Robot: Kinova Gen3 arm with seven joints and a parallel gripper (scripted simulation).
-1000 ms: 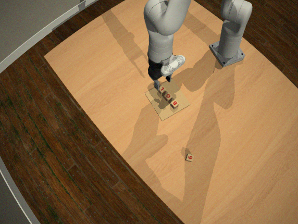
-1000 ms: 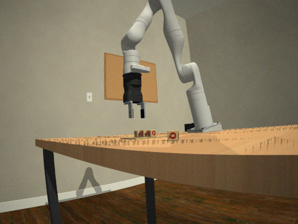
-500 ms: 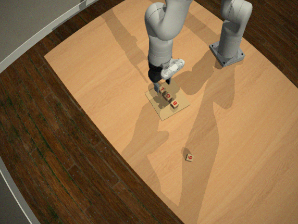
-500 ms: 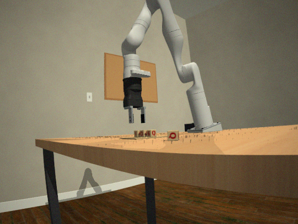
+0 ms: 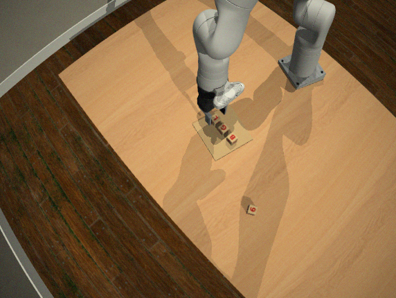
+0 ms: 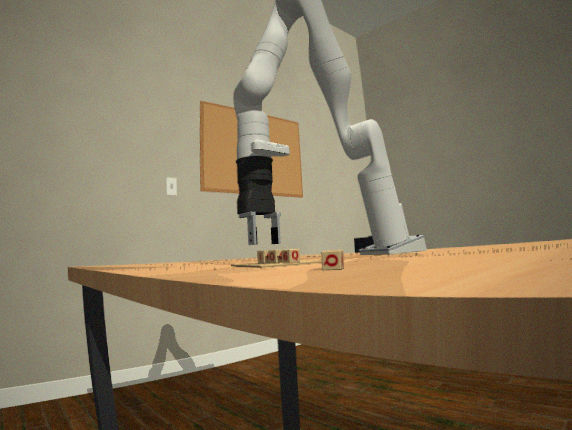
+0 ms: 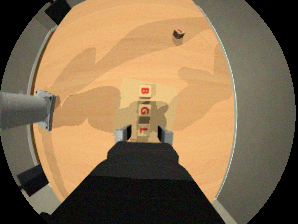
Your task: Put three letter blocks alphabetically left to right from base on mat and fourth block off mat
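My gripper is now 60 mm above the tan mat and 40 mm to the right of it. Also, from my hand: block marked B (80 mm to the left, 40 mm below, 10 mm behind).
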